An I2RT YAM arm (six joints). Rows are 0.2 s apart.
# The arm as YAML. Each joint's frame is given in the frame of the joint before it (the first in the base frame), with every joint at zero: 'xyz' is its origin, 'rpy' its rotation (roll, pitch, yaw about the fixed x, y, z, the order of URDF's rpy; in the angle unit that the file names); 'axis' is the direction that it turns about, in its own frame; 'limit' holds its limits. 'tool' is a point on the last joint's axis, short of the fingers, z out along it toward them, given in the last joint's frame.
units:
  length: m
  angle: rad
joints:
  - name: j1
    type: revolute
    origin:
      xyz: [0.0, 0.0, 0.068]
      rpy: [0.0, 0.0, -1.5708]
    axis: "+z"
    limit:
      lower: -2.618
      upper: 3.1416
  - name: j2
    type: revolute
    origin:
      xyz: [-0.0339, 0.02, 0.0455]
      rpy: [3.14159, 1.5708, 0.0]
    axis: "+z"
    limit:
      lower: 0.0
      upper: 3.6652
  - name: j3
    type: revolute
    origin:
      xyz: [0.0, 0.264, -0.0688]
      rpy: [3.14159, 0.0, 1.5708]
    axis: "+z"
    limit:
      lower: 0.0
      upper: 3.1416
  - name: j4
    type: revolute
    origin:
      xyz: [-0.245, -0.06, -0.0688]
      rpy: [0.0, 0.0, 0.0]
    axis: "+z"
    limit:
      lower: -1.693
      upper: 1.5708
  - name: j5
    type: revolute
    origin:
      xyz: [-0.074, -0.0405, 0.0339]
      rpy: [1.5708, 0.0, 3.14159]
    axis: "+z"
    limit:
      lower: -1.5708
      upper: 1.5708
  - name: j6
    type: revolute
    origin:
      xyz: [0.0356, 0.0, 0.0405]
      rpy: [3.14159, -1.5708, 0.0]
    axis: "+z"
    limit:
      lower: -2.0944
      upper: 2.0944
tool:
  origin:
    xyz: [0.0, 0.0, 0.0]
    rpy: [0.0, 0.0, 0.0]
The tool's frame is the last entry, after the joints.
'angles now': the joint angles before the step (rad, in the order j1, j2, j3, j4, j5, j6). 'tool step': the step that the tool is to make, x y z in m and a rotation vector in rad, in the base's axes. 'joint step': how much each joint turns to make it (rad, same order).
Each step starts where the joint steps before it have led.
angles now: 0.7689 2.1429 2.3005 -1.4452 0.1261 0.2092
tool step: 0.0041 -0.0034 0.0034 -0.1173 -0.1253 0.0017
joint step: 0.0010 -0.0022 0.0035 0.0133 0.1640 -0.0512
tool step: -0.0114 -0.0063 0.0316 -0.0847 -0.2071 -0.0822
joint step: 0.0264 -0.0418 0.0471 -0.0161 0.2305 0.0368
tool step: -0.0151 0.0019 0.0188 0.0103 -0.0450 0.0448
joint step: 0.0314 -0.0322 0.0237 -0.0044 0.0183 -0.0259
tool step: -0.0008 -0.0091 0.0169 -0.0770 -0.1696 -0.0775
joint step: -0.0001 -0.0311 -0.0006 0.0344 0.1929 -0.0112
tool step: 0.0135 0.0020 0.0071 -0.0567 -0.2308 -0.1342
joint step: -0.0071 0.0116 -0.0023 0.1297 0.2435 -0.0002
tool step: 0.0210 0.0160 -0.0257 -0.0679 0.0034 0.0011
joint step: -0.0089 0.0748 -0.0017 0.0756 0.0305 -0.0608
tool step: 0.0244 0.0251 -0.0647 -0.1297 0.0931 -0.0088
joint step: 0.0000 0.1514 0.0009 -0.0022 0.0232 -0.0064
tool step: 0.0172 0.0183 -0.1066 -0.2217 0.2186 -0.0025
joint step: 0.0001 0.2237 -0.0008 -0.0937 -0.0050 0.0080
